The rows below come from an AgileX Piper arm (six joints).
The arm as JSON. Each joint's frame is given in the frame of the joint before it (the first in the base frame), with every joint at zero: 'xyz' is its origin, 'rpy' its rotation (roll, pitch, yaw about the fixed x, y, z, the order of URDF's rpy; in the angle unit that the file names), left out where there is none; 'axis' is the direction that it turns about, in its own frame. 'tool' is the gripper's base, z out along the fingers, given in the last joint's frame.
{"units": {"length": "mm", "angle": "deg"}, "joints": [
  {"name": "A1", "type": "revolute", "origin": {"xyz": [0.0, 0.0, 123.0]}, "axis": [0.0, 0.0, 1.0]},
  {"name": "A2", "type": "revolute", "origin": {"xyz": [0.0, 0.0, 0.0]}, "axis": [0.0, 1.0, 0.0]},
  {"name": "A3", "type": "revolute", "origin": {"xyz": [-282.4, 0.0, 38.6]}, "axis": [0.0, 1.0, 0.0]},
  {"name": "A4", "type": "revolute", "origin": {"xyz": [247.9, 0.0, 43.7]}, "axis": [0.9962, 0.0, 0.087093]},
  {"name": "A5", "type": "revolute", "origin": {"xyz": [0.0, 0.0, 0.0]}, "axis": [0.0, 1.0, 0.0]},
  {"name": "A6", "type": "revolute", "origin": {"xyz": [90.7, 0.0, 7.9]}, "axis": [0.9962, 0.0, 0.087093]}
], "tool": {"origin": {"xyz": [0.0, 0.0, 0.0], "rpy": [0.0, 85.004, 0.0]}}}
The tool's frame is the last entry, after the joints.
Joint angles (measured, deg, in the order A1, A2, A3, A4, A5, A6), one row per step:
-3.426 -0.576 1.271 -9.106 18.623 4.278
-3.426 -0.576 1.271 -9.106 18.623 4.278
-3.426 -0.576 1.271 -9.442 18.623 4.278
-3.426 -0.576 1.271 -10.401 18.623 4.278
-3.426 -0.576 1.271 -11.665 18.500 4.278
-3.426 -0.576 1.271 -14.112 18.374 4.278
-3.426 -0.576 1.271 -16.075 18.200 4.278
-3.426 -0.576 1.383 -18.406 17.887 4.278
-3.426 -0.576 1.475 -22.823 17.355 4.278
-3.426 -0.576 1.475 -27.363 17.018 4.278
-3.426 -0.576 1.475 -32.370 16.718 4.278
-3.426 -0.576 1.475 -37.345 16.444 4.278
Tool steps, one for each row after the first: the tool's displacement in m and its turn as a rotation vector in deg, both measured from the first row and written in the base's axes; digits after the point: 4 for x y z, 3 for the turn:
0.0000 0.0000 0.0000 0.000 0.000 0.000
0.0000 -0.0002 0.0000 -0.334 0.020 -0.025
0.0000 -0.0006 0.0001 -1.289 0.077 -0.097
0.0000 -0.0012 0.0004 -2.556 0.032 -0.170
-0.0001 -0.0024 0.0009 -5.001 0.055 -0.325
-0.0001 -0.0033 0.0014 -6.969 0.003 -0.431
0.0000 -0.0042 0.0015 -9.307 -0.048 -0.514
0.0001 -0.0060 0.0025 -13.742 -0.198 -0.656
0.0000 -0.0077 0.0039 -18.290 -0.236 -0.834
-0.0001 -0.0094 0.0054 -23.303 -0.200 -1.026
-0.0001 -0.0111 0.0071 -28.282 -0.133 -1.202

